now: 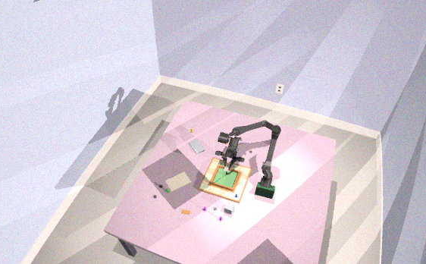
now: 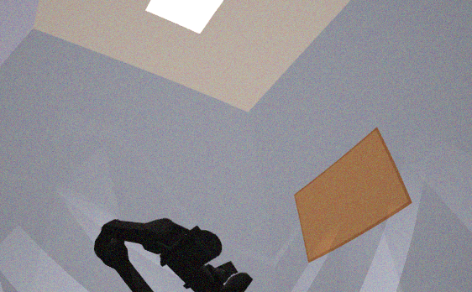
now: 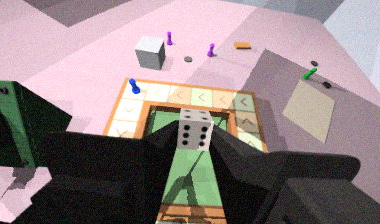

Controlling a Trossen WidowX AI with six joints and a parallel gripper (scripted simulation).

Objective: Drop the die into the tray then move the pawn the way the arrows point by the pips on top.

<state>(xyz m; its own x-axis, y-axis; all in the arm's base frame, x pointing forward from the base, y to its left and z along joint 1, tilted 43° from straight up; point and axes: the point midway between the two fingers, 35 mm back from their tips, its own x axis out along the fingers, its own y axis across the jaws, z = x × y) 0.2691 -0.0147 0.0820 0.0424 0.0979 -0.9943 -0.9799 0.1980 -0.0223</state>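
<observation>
Now: the blue pawn 120 mm to the left of my gripper tip, 90 mm below it and 90 mm behind it. Also, from my gripper tip: green dice tray 110 mm below; beige card 310 mm ahead, 120 mm below, 80 mm to the left; pale grey cube 220 mm to the left, 100 mm below, 60 mm behind.
</observation>
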